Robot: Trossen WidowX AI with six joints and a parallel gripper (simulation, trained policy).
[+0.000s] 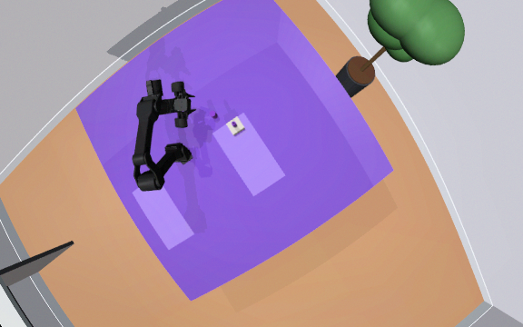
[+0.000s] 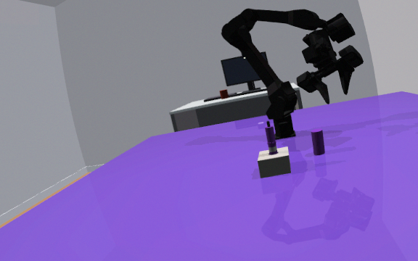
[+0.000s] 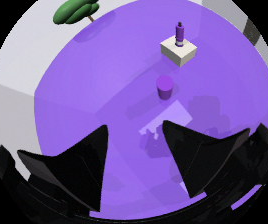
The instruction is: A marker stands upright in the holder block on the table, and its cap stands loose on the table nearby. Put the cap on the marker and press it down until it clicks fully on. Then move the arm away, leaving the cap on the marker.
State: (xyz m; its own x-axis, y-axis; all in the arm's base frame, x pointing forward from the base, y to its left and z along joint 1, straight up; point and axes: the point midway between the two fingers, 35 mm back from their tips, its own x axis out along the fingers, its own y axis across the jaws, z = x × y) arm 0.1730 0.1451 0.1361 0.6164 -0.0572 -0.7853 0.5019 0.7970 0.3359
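The purple cap lies 40 mm ahead of my gripper tip, 70 mm to the right of it and 80 mm below it. From my gripper tip the other things lie so: purple marker 90 mm ahead, 170 mm to the right, 30 mm below; holder block 90 mm ahead, 170 mm to the right, 90 mm below.
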